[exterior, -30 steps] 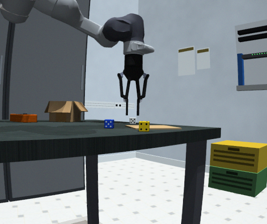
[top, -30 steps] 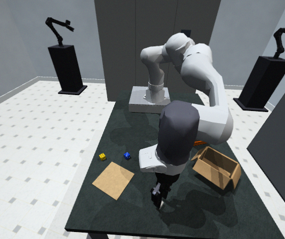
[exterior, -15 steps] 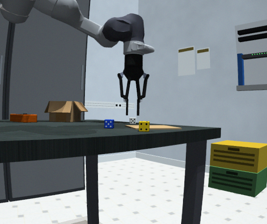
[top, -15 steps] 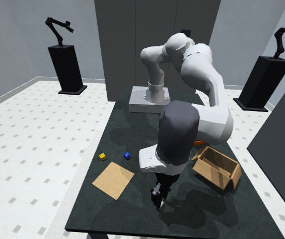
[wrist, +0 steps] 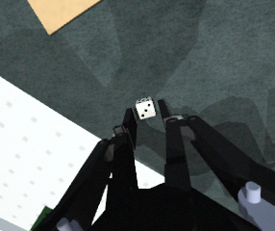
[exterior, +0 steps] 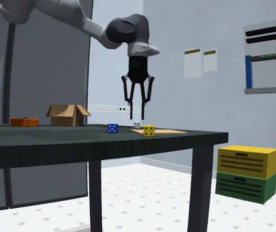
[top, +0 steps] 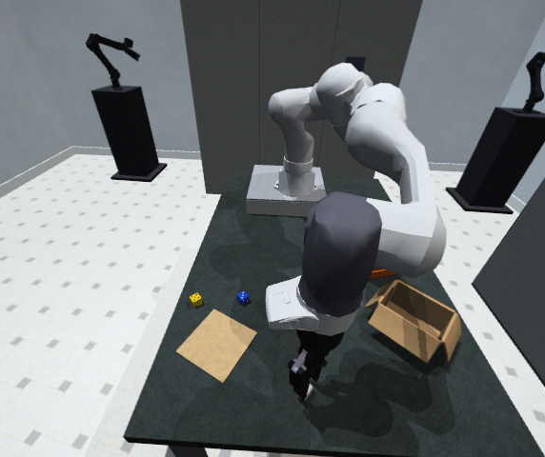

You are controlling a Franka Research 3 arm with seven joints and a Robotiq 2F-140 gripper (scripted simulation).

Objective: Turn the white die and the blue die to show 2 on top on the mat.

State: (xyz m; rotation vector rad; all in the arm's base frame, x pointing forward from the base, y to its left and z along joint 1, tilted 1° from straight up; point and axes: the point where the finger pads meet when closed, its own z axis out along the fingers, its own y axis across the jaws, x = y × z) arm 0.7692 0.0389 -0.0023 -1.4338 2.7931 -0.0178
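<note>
Now: hand 50 mm above the white die. The rest, counted from my hand: tan mat (90 mm behind, 210 mm to the right, 60 mm below); then blue die (220 mm behind, 170 mm to the right, 50 mm below); then cardboard box (180 mm behind, 270 mm to the left, 20 mm below).
</note>
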